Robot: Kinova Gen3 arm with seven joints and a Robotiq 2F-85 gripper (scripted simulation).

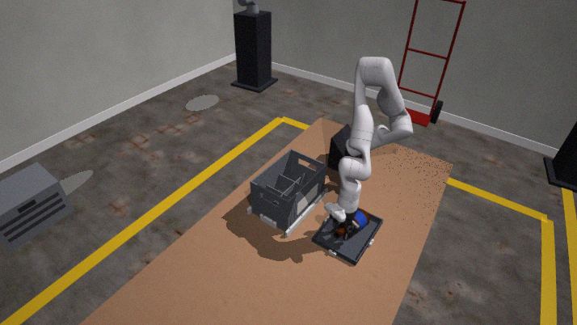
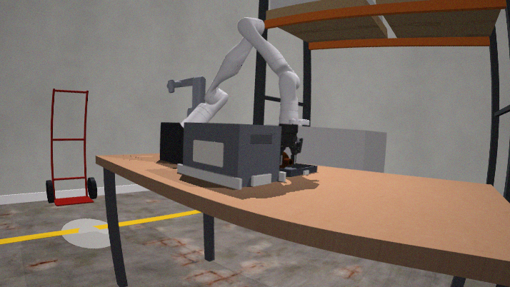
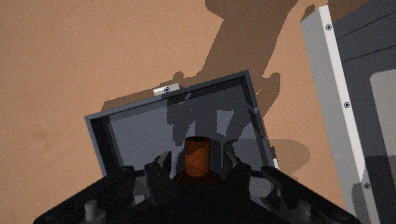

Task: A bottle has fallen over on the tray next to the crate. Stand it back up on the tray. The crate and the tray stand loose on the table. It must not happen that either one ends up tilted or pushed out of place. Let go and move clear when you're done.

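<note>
My hand is 50 mm past the brown bottle and 20 mm to the right of it. Round my hand: grey crate (70 mm behind, 270 mm to the right, 40 mm above); dark tray (40 mm behind, 20 mm to the left, 30 mm below).
</note>
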